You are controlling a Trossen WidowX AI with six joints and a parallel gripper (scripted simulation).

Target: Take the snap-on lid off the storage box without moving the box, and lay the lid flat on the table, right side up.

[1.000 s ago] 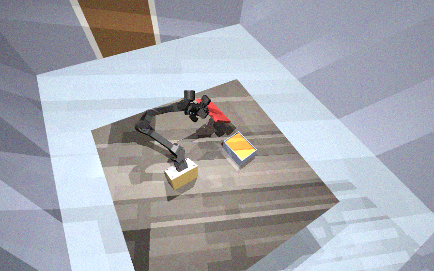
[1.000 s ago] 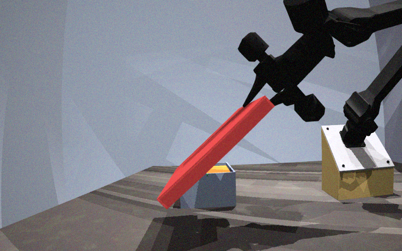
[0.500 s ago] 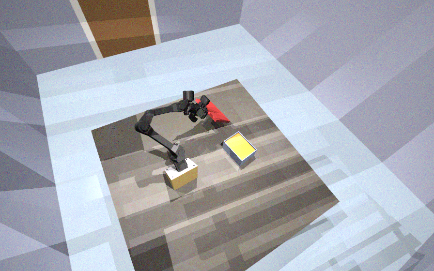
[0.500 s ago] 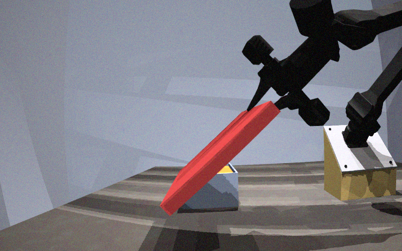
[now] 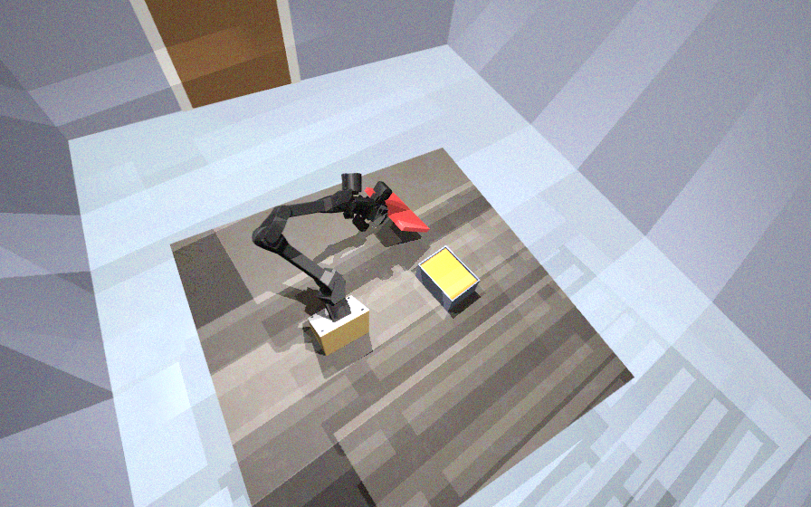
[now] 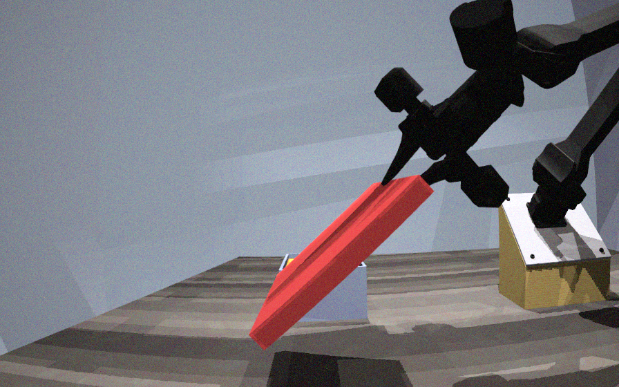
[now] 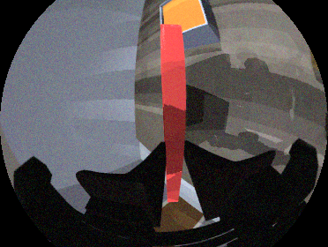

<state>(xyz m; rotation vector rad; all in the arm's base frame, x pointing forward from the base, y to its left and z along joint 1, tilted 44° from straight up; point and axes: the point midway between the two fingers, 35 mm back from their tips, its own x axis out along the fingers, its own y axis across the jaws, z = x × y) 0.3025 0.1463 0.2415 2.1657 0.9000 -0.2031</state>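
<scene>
Right now the red lid is 60 mm ahead of my gripper tip, 10 mm to the left of it and 50 mm below it. From my gripper tip the other things lie so: storage box: 110 mm ahead, 300 mm to the right, 160 mm below.
</scene>
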